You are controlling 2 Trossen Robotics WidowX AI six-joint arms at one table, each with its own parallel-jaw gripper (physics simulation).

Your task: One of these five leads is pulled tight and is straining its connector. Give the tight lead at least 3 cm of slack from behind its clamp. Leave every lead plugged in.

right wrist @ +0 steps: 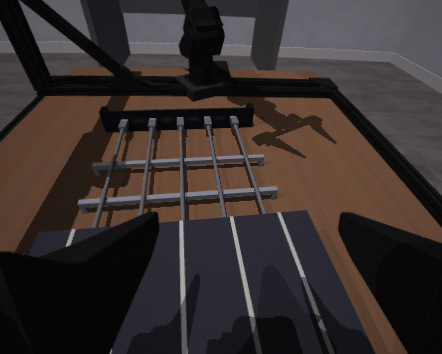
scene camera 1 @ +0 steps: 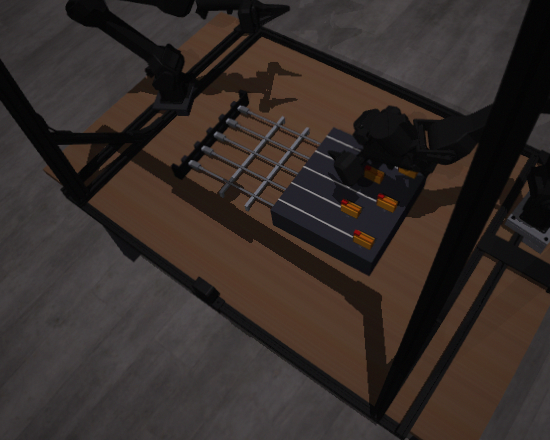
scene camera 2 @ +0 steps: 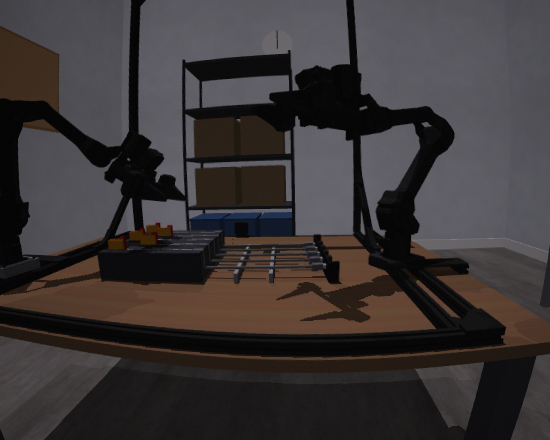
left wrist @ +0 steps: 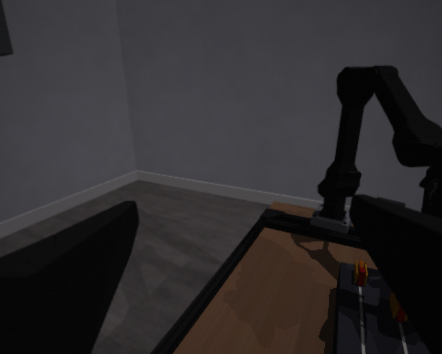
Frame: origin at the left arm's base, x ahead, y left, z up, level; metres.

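Where they show: left gripper, between the fingertips: (scene camera 2: 259, 103) (left wrist: 244, 208); right gripper, between the fingertips: (right wrist: 248, 221) (scene camera 1: 342, 138) (scene camera 2: 176, 199); left arm's base, origin of its link: (right wrist: 200, 79) (scene camera 1: 173, 95) (scene camera 2: 397, 255); right arm's base, origin of its link: (scene camera 1: 538, 216) (scene camera 2: 10, 261) (left wrist: 332, 213).
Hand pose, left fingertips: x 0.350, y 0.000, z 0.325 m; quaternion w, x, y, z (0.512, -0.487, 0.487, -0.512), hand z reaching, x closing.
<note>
Each offset is from my left fingertips to the top centre of the thing. "spot": to the spot under its first point. Level surfaces: height alone.
Five grey leads {spot: dx -0.084, dy -0.185, dz -0.325 m} (scene camera 1: 257, 153) (right wrist: 181, 168) (scene camera 2: 273, 257) run side by side from a black connector strip {spot: dx -0.212, dy -0.146, dz -0.309 m} (scene camera 1: 209, 134) (right wrist: 167, 121) over two grey cross bars {spot: dx -0.095, dy -0.184, dz -0.331 m} (scene camera 1: 253, 154) (right wrist: 184, 161) onto a dark block (scene camera 1: 317, 223) (right wrist: 209, 242) (scene camera 2: 151, 264). There they end at orange clamps (scene camera 1: 363, 239) (scene camera 2: 116, 244) (left wrist: 361, 272). All the leads look straight. My right gripper (scene camera 1: 349, 170) (scene camera 2: 164, 185) (right wrist: 248, 221) is open and empty, low over the block's far half. My left gripper (scene camera 1: 273, 10) (scene camera 2: 278, 109) (left wrist: 244, 208) is open and empty, high above the table's far edge.
A black frame rail (scene camera 1: 282, 345) rims the wooden table {dz -0.351 m} (scene camera 1: 186, 227), and a black upright (scene camera 1: 448, 271) rises at the right. A shelf rack (scene camera 2: 184, 144) with cardboard boxes and blue bins stands behind the table.
</note>
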